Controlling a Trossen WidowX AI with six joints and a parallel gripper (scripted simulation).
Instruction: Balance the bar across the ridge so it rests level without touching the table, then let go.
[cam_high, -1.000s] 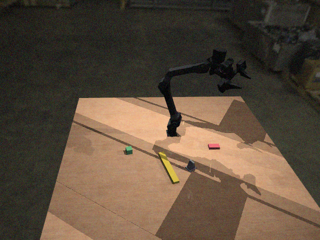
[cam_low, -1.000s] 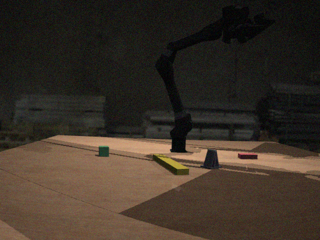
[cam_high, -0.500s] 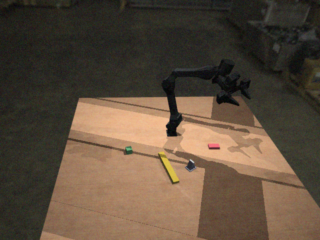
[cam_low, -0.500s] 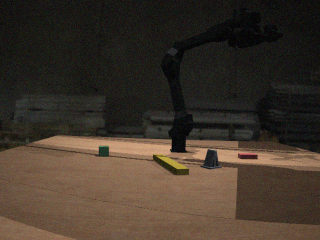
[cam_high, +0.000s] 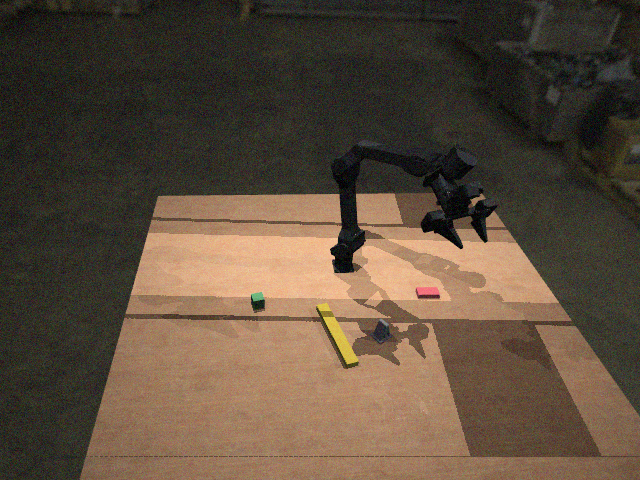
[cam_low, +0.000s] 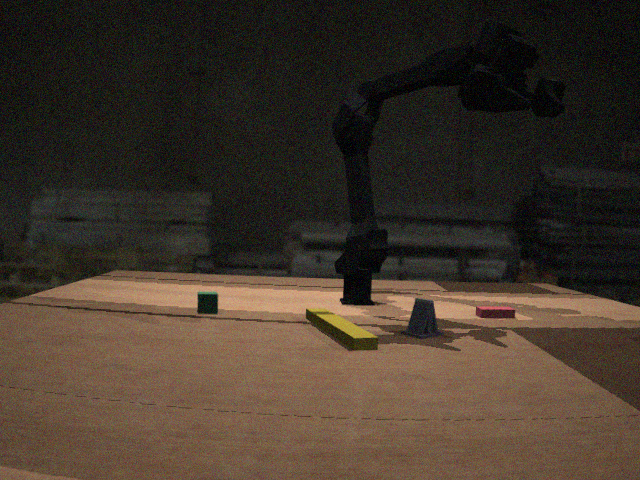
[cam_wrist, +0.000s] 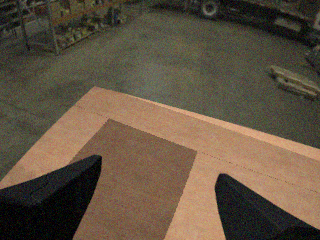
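My gripper tip is now 34 cm above the bar, 30 cm to the left of it and 5 cm past it. Also, from my gripper tip: green cube 51 cm to the right, 33 cm below, 18 cm behind; then flat red block 34 cm below, 20 cm behind, 1 cm to the left.
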